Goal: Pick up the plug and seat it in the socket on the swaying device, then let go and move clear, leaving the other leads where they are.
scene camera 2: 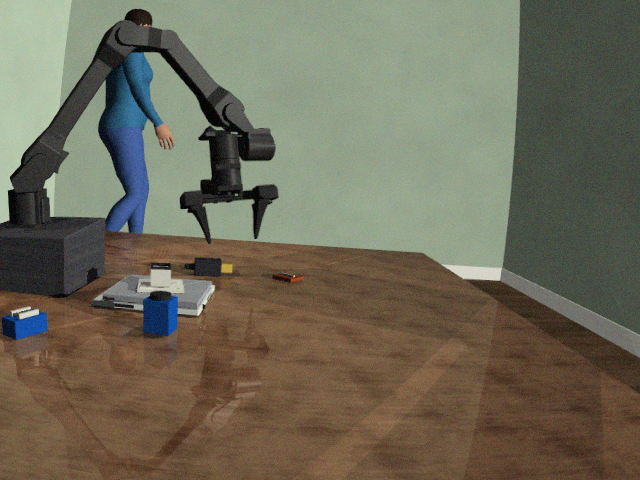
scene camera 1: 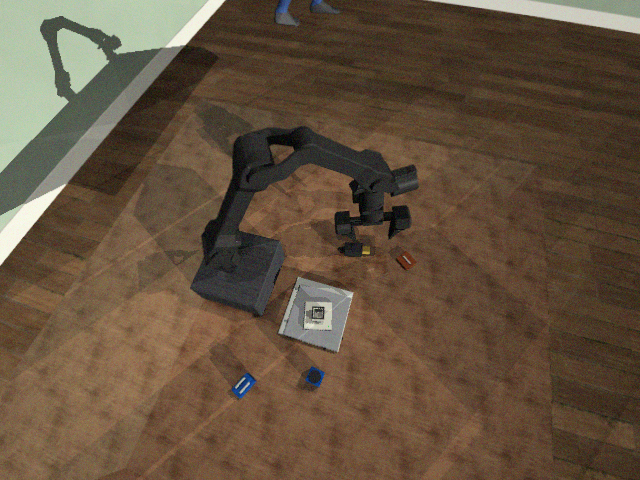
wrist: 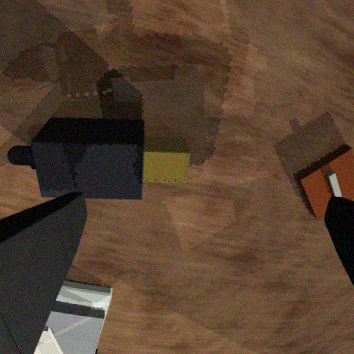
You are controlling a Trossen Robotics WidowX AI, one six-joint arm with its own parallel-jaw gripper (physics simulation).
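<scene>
The plug, a dark block [scene camera 1: 353,250] [scene camera 2: 207,267] [wrist: 92,170] with a yellow tip, lies flat on the table, the tip pointing away from the arm's base. My gripper [scene camera 1: 372,238] [scene camera 2: 232,240] [wrist: 209,207] is wide open and empty, above the table. In the wrist view the plug is beyond the left fingertip, mostly outside the gap. The socket [scene camera 1: 317,312] [scene camera 2: 160,276] is a small upright white block with a dark square opening, on the flat grey device [scene camera 1: 338,310] [scene camera 2: 124,289] [wrist: 82,325]. Whether the device is swaying cannot be told.
An orange-red lead end [scene camera 1: 406,260] [scene camera 2: 287,277] [wrist: 317,187] lies right of the plug. A blue block with white strips [scene camera 1: 243,385] [scene camera 2: 24,325] and a blue block with a round black top [scene camera 1: 314,377] [scene camera 2: 160,317] stand on the device's other side. A person stands behind.
</scene>
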